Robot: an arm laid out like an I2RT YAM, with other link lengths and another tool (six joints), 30 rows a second.
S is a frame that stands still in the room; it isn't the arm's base.
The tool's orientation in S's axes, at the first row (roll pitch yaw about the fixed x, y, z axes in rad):
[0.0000 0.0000 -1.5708]
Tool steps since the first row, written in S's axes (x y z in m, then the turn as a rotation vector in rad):
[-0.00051 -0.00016 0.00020 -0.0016 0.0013 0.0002]
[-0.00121 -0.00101 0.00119 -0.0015 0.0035 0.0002]
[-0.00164 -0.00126 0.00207 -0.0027 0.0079 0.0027]
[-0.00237 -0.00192 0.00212 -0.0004 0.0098 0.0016]
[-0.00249 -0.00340 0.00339 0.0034 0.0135 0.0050]
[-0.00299 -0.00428 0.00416 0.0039 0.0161 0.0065]
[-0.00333 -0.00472 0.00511 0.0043 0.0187 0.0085]
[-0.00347 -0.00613 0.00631 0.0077 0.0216 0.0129]
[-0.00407 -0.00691 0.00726 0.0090 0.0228 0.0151]
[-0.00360 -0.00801 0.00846 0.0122 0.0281 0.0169]
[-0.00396 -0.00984 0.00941 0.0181 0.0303 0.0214]
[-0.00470 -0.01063 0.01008 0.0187 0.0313 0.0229]
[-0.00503 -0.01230 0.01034 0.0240 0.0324 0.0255]
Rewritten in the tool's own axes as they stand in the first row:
[0.00016 -0.00051 0.00020 -0.0013 -0.0016 0.0002]
[0.00101 -0.00121 0.00119 -0.0035 -0.0015 0.0002]
[0.00126 -0.00164 0.00207 -0.0079 -0.0027 0.0027]
[0.00192 -0.00237 0.00212 -0.0098 -0.0004 0.0016]
[0.00340 -0.00249 0.00339 -0.0135 0.0034 0.0050]
[0.00428 -0.00299 0.00416 -0.0161 0.0039 0.0065]
[0.00472 -0.00333 0.00511 -0.0187 0.0043 0.0085]
[0.00613 -0.00347 0.00631 -0.0216 0.0077 0.0129]
[0.00691 -0.00407 0.00726 -0.0228 0.0090 0.0151]
[0.00801 -0.00360 0.00846 -0.0281 0.0122 0.0169]
[0.00984 -0.00396 0.00941 -0.0303 0.0181 0.0214]
[0.01063 -0.00470 0.01008 -0.0313 0.0187 0.0229]
[0.01230 -0.00503 0.01034 -0.0324 0.0240 0.0255]

